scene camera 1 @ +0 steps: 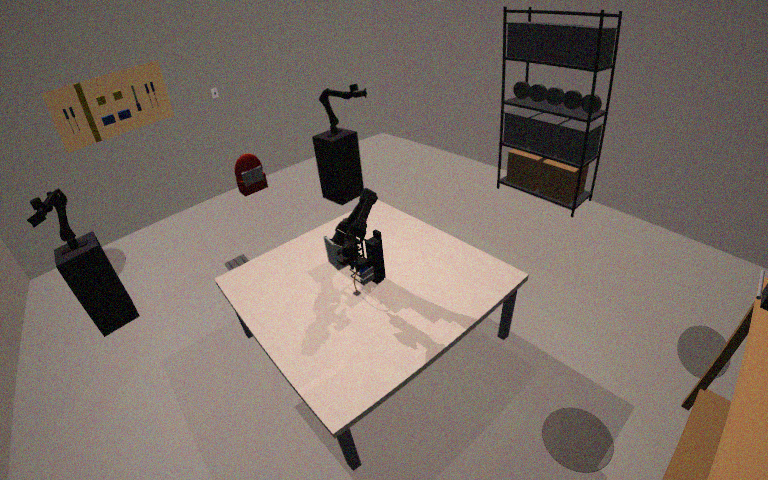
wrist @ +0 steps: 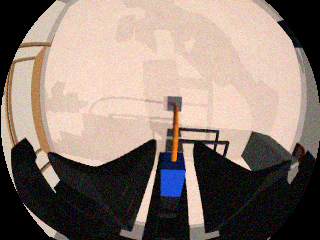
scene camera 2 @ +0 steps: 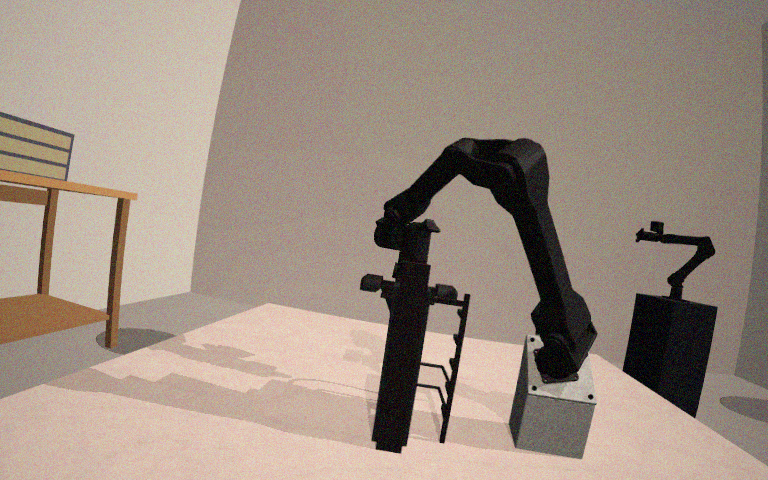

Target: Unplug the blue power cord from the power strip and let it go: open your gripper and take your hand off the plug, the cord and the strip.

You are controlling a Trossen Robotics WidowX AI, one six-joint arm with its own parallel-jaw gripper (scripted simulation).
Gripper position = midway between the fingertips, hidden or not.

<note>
In view: my gripper (wrist: 175,145) and a blue plug (wrist: 172,173).
</note>
